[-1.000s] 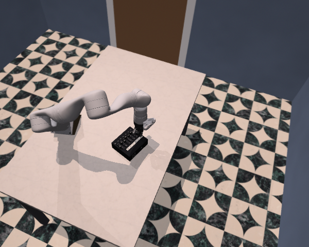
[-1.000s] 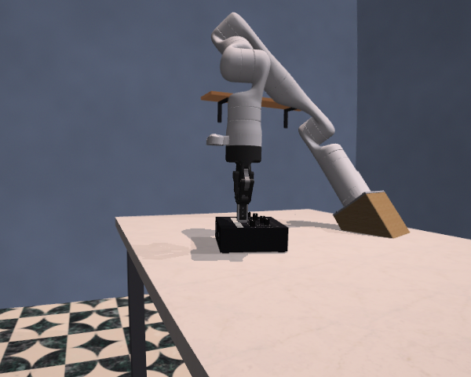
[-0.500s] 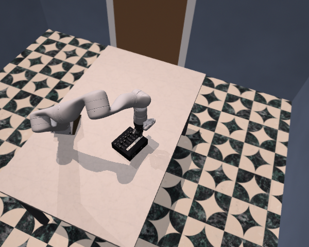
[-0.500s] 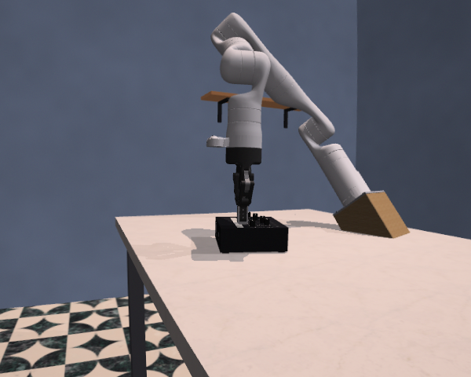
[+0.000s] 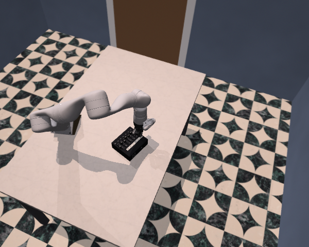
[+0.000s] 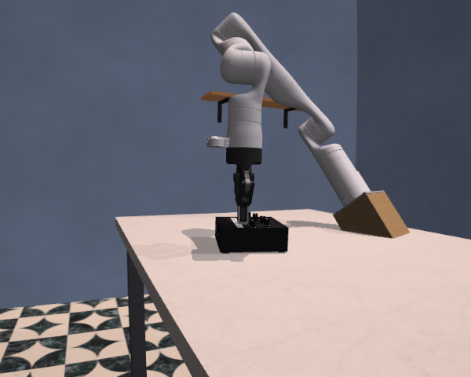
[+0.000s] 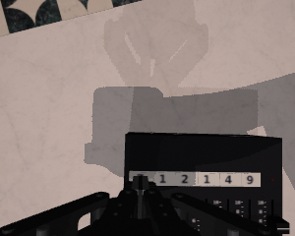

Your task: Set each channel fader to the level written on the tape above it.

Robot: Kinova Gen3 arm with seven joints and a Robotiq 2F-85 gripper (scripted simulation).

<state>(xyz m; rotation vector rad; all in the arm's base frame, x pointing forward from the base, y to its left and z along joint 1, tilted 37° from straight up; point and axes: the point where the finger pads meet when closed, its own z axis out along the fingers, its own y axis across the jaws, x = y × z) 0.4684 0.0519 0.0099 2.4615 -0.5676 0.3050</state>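
Now: hand 60 mm past the channel 2 cap, 10 mm to the right of it and 10 mm above it. From my hand the other things lie so: channel 1 cap (20 mm behind, 10 mm to the left, 10 mm below); then channel 4 cap (80 mm behind, 30 mm to the right, 10 mm below); then channel 3 cap (70 mm behind, 10 mm to the right, 10 mm below).
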